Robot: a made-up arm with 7 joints.
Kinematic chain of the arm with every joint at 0, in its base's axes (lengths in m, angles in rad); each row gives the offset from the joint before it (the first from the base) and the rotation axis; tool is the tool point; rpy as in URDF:
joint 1: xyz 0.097 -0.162 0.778 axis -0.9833 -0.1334 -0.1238
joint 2: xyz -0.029 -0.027 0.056 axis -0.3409 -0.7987 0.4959
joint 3: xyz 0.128 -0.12 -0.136 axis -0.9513 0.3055 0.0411
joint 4: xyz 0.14 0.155 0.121 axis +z
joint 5: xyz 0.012 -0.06 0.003 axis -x
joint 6: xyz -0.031 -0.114 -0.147 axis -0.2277 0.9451 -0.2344
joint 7: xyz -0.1 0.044 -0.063 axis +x
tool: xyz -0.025 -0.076 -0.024 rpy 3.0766 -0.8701 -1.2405
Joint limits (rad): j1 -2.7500..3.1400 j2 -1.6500..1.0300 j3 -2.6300..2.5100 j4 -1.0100..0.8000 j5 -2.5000..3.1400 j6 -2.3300..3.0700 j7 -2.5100..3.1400
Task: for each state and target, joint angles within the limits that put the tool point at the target. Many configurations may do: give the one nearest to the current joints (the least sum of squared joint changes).
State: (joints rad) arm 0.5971 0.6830 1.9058 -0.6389 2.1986 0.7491 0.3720
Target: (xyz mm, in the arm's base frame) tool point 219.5 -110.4 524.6
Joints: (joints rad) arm 0.4096 0.5219 1.7132 -0.6285 2.1189 0.6144 0.4407
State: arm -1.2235 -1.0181 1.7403 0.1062 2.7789 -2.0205 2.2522
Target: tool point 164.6 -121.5 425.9
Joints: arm -0.4275 -1.2825 1.3604 0.0540 2.1534 -2.1384 2.2448
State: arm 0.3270 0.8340 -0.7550 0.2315 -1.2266 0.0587 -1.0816
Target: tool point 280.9 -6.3 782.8
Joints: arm 0.0644 1.0300 -0.5557 0.0804 -0.8477 -0.6911 -0.6604
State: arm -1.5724 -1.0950 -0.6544 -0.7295 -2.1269 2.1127 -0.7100
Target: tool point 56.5 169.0 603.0
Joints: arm -2.2078 -1.2176 -0.9977 -0.7628 -2.2806 2.8537 -1.0235
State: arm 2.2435 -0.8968 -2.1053 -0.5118 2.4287 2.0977 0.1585
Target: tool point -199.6 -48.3 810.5
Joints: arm 2.5054 -1.4952 -1.7782 -0.2398 2.3696 1.9544 0.8837
